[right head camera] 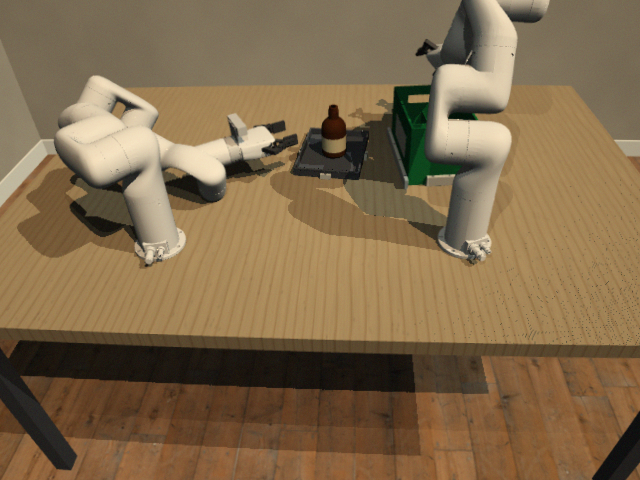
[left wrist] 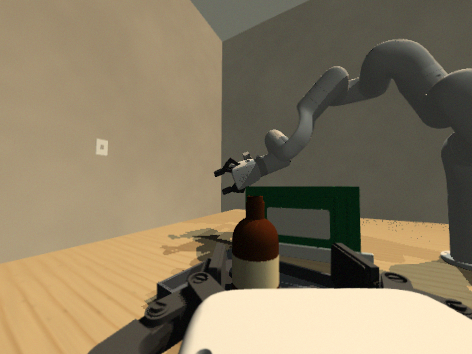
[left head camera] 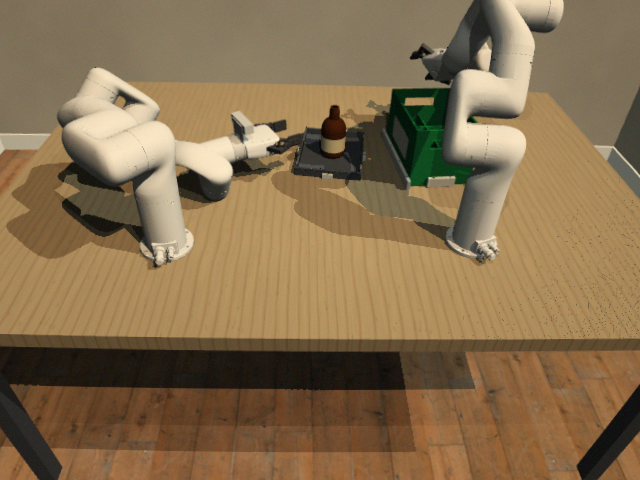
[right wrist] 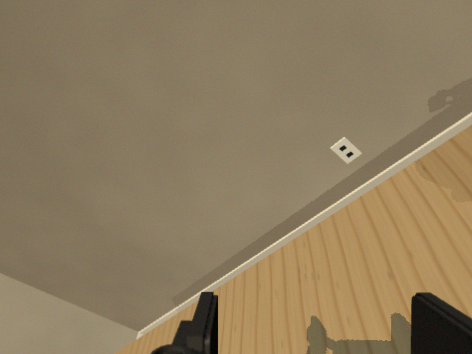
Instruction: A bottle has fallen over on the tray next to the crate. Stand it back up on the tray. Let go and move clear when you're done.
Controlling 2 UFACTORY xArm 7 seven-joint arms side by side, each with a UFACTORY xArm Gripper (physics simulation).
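Places are measured from the left arm's base along level axes (x down, y right, z back), in millimetres.
Where they show: left gripper, between the fingertips: (right head camera: 291, 131) (left wrist: 278, 261) (left head camera: 293, 131); right gripper, between the fingertips: (right head camera: 426, 62) (left wrist: 218, 183) (left head camera: 419, 65) (right wrist: 313, 325); left arm's base, origin of its link: (right head camera: 160, 244) (left head camera: 167, 244); right arm's base, origin of its link: (right head camera: 463, 241) (left head camera: 470, 241).
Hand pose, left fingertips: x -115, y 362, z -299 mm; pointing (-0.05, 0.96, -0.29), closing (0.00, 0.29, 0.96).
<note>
Each offset is from my left fingertips to the centre of the thing. "pt": to the spot under its first point.
A brown bottle @(dz -45, dx +33, dy +129 mm) (left head camera: 333, 133) (right head camera: 333, 132) (left wrist: 255, 245) with a cream label stands upright on the dark tray @(pt dz +61, dx +106, dy +33 mm) (left head camera: 308, 173) (right head camera: 306, 172). The green crate @(dz +32, dx +28, dy +406 mm) (left head camera: 419, 164) (right head camera: 419, 164) (left wrist: 305, 196) stands to the right of the tray. My left gripper (left head camera: 291, 132) (right head camera: 287, 133) is open and empty at the left of the tray, apart from the bottle; its fingers point toward the bottle. My right gripper (left head camera: 425, 65) is open and empty, raised above and behind the crate; its two fingers show wide apart in the right wrist view (right wrist: 314, 325).
A light grey rail @(dz +24, dx +100, dy +307 mm) (left head camera: 397, 160) (right head camera: 398, 159) lies along the crate's left side, between crate and tray. My right arm (left head camera: 483, 144) (right head camera: 467, 144) stands in front of the crate and hides part of it. The wall (left head camera: 310, 41) rises behind the table.
</note>
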